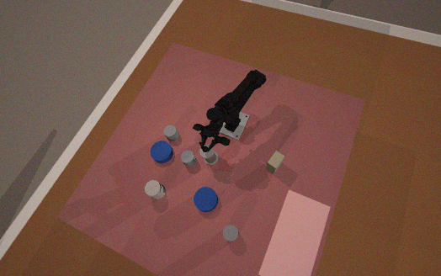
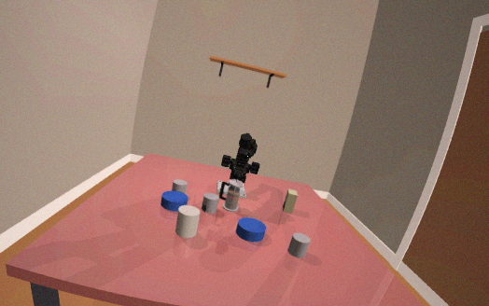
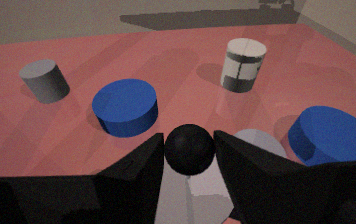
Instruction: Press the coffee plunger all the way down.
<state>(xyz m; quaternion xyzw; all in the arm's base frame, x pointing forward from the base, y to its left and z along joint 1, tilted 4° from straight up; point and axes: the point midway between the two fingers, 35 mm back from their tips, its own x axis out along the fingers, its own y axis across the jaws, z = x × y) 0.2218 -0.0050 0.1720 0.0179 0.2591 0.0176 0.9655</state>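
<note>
Right now the coffee press is 20 mm behind my gripper tip, 20 mm to the right of it and 90 mm below it. Round my gripper tip: beige block 160 mm behind, 310 mm to the left, 120 mm below; then pale cylinder 280 mm ahead, 140 mm to the right, 130 mm below.
</note>
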